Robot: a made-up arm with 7 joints.
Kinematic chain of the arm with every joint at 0, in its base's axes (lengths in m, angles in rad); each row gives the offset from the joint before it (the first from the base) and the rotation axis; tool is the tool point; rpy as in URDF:
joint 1: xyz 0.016 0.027 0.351 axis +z
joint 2: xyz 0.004 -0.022 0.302 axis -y
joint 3: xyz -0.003 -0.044 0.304 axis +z
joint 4: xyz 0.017 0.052 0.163 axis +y
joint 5: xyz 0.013 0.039 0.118 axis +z
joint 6: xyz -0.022 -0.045 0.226 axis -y
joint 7: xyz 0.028 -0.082 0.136 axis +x
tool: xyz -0.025 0.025 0.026 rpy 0 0 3.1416
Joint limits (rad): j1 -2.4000..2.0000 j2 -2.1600..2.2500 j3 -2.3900..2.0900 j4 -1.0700..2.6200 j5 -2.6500..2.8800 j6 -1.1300..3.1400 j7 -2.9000..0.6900
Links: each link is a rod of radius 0.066 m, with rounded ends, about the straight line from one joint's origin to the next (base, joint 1, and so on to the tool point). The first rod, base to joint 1, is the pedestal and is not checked.
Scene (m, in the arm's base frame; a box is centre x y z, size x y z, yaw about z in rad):
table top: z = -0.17
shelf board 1: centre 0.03 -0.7 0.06 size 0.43 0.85 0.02 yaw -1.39
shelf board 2: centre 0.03 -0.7 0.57 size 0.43 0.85 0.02 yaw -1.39
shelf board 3: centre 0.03 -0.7 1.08 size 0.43 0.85 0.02 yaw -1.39
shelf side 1: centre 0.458 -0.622 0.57 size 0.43 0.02 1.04 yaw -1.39
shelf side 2: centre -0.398 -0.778 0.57 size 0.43 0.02 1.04 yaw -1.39
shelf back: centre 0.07 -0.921 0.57 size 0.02 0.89 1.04 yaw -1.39
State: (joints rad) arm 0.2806 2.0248 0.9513 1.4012 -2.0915 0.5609 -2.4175
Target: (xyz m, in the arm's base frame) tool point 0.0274 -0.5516 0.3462
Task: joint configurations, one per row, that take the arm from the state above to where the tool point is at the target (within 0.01 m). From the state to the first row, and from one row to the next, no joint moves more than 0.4 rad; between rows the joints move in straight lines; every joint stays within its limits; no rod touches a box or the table.
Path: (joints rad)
1: 0.2371 1.9617 0.5572 1.4327 -1.9637 0.3247 -2.3598
2: 0.1937 1.8985 0.1632 1.4641 -1.8360 0.0885 -2.3021
3: 0.1502 1.8354 -0.2309 1.4956 -1.7082 -0.1477 -2.2444
4: 0.1067 1.7723 -0.6250 1.5270 -1.5804 -0.3839 -2.1868
5: 0.0632 1.7091 -1.0191 1.5585 -1.4527 -0.6201 -2.1291
6: 0.0198 1.6460 -1.4131 1.5899 -1.3249 -0.8563 -2.0714
7: -0.0237 1.5829 -1.8072 1.6214 -1.1971 -1.0925 -2.0137
8: 0.0069 1.7217 -1.9875 1.8963 -1.1126 -0.8898 -2.1440
9: 0.0374 1.8604 -2.1678 2.1712 -1.0280 -0.6871 -2.2744
10: 0.0679 1.9992 -2.3481 2.4460 -0.9435 -0.4844 -2.4047
11: 0.2622 2.1246 -2.0909 2.2158 -1.0739 -0.3517 -2.4104
12: 0.4565 2.2500 -1.8338 1.9855 -1.2044 -0.2190 -2.4161

